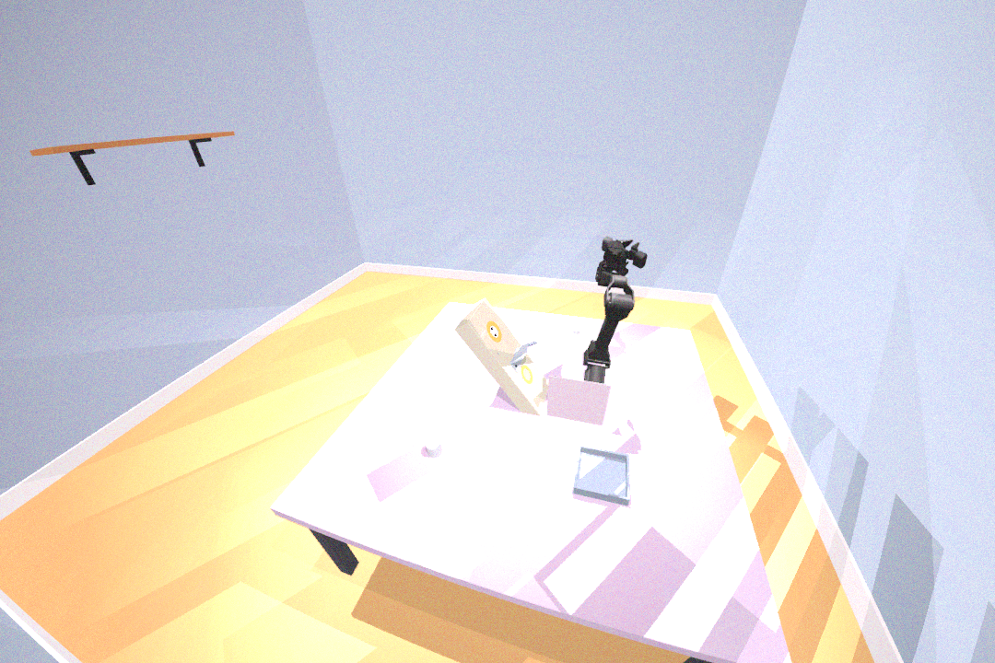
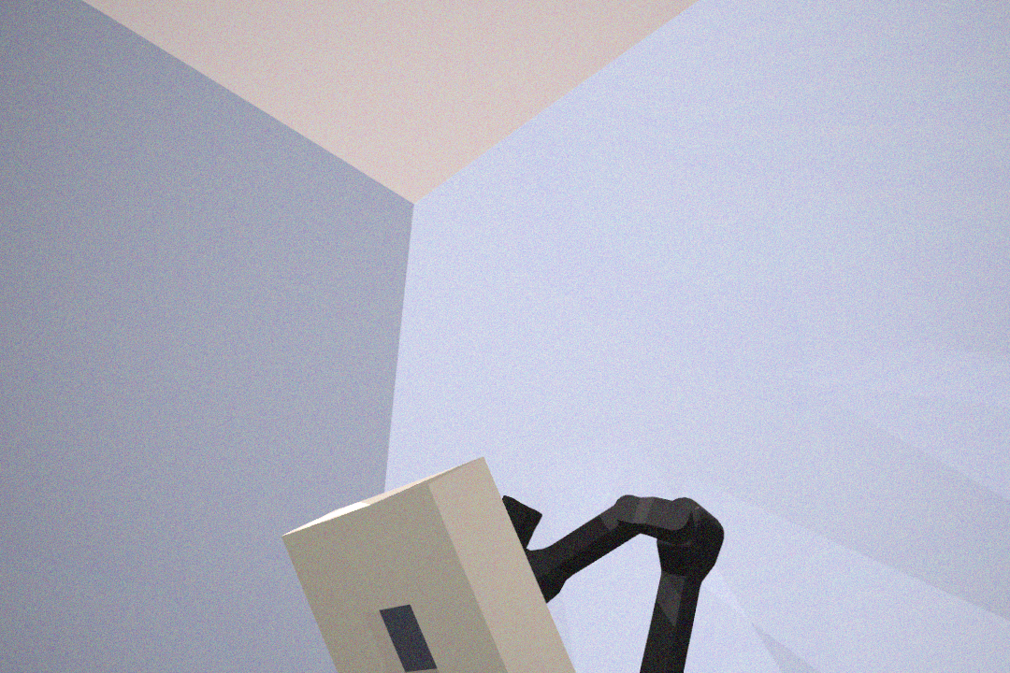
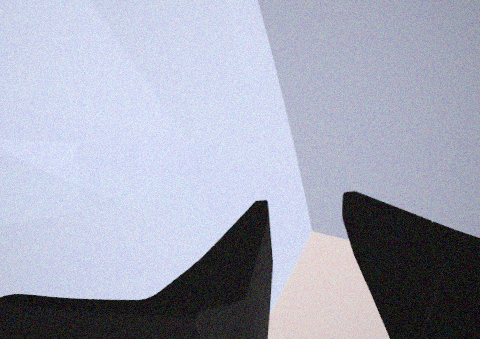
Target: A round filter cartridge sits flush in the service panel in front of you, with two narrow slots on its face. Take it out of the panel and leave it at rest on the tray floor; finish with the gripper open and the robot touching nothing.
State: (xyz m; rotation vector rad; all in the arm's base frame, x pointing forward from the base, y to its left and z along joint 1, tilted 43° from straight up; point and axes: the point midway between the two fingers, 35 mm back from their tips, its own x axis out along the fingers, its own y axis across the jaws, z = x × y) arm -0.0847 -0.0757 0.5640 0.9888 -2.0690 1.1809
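The round filter cartridge is 500 mm ahead of my gripper tip, 440 mm to the left of it and 210 mm below it. The rest, counted from my gripper tip: grey-rimmed tray 100 mm ahead, 750 mm to the left, 470 mm below.
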